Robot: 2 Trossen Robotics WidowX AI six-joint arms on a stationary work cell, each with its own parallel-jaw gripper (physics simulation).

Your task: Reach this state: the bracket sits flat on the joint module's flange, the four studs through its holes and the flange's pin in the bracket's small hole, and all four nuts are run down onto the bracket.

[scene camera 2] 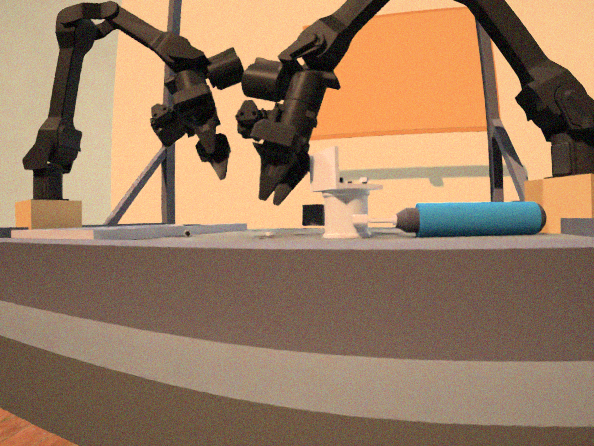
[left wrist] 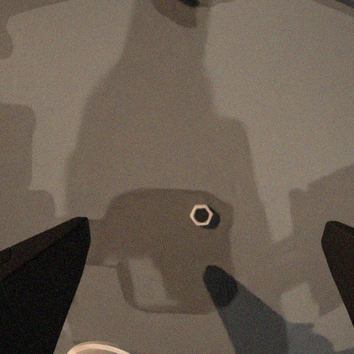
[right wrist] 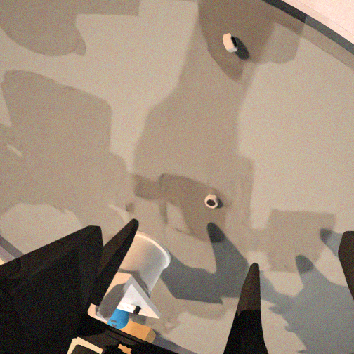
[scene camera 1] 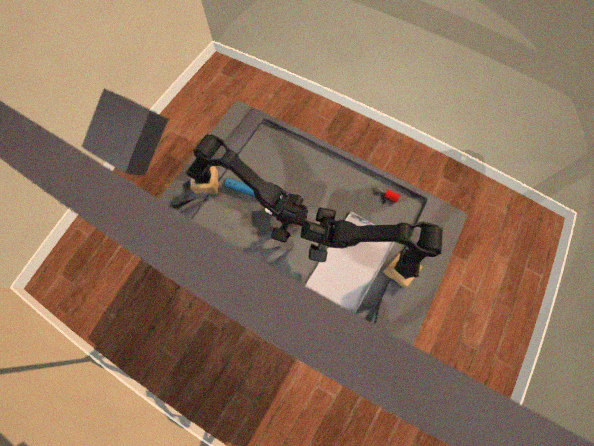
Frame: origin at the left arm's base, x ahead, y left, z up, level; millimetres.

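Where they show: left gripper, fingertip midpoint: (scene camera 2: 269, 203) (scene camera 1: 294, 225); right gripper, fingertip midpoint: (scene camera 2: 217, 167); left arm's base, link origin: (scene camera 1: 202, 176); right arm's base, link origin: (scene camera 1: 405, 267).
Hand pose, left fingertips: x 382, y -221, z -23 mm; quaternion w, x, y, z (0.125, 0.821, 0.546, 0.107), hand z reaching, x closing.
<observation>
Each offset is from my left fingertips to the centre of the thing.
The white joint module {dz -12, dx -84, dy +96 mm} (scene camera 2: 345, 215) (right wrist: 150, 257) stands on the table, with the L-shaped bracket {dz +33, dx -84, dy +96 mm} (scene camera 2: 324, 169) (right wrist: 131, 294) flat on its flange and its wall upright. Dark studs show above the bracket. A small pale piece is at one stud, too small to identify. A nut (left wrist: 201, 215) lies flat on the table below the open, empty left gripper (left wrist: 206, 223) (scene camera 2: 274, 199) (scene camera 1: 289, 217); it also shows in the right wrist view (right wrist: 212, 201). A second nut (right wrist: 230, 43) stands on edge farther off. My right gripper (right wrist: 227, 243) (scene camera 2: 215, 162) (scene camera 1: 320, 234) is open and empty, higher up.
The blue screwdriver {dz -28, dx -189, dy +176 mm} (scene camera 1: 239, 186) (scene camera 2: 477, 219) (right wrist: 119, 319) lies beside the module, its shaft toward it. A white tray {dz -41, dx +214, dy -167 mm} (scene camera 1: 345, 270) (scene camera 2: 55, 233) lies under the right arm. A red object {dz -32, dx +406, dy +142 mm} (scene camera 1: 392, 196) lies near the far edge. The two grippers are close together.
</observation>
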